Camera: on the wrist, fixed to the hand. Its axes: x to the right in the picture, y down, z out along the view.
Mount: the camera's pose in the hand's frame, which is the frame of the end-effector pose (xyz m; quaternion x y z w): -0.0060 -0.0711 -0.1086 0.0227 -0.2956 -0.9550 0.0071
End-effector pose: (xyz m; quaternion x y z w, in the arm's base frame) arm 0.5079 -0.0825 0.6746 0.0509 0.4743 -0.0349 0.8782
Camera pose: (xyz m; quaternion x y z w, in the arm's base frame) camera 0.4067 -0.1397 0.6164 -0.4430 -0.2084 -0.8648 0.1120
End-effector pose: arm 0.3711 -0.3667 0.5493 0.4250 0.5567 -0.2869 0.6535
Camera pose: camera 0.2570 -0.3060 0.5363 0.5986 -0.2102 0.7644 0.1144
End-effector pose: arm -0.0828 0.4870 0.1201 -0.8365 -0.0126 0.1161 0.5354
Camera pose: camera -0.0587 0.4195 0.2285 0.0526 -0.9546 -0.2629 0.1299
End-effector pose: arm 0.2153 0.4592 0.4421 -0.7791 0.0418 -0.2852 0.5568
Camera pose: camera 0.1390 0.3966 0.5267 0.1171 0.9148 0.3044 0.2384
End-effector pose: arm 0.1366 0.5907 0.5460 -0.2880 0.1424 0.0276 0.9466
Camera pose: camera 0.1128 0.4716 0.4997 -0.1084 -0.5532 -0.8219 0.0817
